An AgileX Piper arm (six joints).
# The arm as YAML. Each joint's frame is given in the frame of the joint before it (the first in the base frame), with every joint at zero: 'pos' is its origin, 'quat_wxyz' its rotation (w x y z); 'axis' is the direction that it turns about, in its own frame. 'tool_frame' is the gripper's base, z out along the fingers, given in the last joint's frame.
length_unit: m
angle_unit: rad
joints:
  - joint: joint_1
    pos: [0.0, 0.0, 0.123]
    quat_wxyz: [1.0, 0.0, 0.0, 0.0]
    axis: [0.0, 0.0, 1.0]
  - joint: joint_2
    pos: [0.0, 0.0, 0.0]
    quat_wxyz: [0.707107, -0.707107, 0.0, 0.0]
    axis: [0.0, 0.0, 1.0]
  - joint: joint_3
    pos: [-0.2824, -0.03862, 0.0]
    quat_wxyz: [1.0, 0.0, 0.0, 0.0]
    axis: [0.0, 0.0, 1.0]
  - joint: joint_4
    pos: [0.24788, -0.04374, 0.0]
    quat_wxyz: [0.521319, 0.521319, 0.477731, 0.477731]
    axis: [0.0, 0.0, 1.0]
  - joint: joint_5
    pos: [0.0, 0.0, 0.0]
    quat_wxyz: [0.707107, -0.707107, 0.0, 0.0]
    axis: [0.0, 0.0, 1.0]
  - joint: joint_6
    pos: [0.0, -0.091, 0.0]
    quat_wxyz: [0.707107, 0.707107, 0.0, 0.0]
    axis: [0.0, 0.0, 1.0]
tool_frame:
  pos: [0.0, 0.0, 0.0]
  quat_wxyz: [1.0, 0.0, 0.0, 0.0]
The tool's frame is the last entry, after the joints.
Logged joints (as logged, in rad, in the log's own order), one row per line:
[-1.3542, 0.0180, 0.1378, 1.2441, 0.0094, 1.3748]
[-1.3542, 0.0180, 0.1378, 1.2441, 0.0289, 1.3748]
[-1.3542, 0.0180, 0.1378, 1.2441, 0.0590, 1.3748]
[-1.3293, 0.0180, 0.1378, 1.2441, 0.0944, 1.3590]
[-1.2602, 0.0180, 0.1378, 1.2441, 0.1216, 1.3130]
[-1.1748, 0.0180, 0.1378, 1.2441, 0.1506, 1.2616]
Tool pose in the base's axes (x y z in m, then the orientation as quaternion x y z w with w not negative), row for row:
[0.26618, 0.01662, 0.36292, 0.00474, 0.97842, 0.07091, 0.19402]
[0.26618, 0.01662, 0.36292, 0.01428, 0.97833, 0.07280, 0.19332]
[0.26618, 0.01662, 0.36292, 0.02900, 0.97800, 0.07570, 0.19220]
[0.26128, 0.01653, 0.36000, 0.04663, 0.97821, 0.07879, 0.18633]
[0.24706, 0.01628, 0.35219, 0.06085, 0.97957, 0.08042, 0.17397]
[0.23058, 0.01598, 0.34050, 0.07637, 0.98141, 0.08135, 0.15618]
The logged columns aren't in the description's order. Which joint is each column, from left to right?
Columns, left to right: joint_3, joint_1, joint_4, joint_5, joint_6, joint_2.
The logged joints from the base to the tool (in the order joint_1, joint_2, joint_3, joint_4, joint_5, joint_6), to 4 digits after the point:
[0.0180, 1.3748, -1.3542, 0.1378, 1.2441, 0.0094]
[0.0180, 1.3748, -1.3542, 0.1378, 1.2441, 0.0289]
[0.0180, 1.3748, -1.3542, 0.1378, 1.2441, 0.0590]
[0.0180, 1.3590, -1.3293, 0.1378, 1.2441, 0.0944]
[0.0180, 1.3130, -1.2602, 0.1378, 1.2441, 0.1216]
[0.0180, 1.2616, -1.1748, 0.1378, 1.2441, 0.1506]

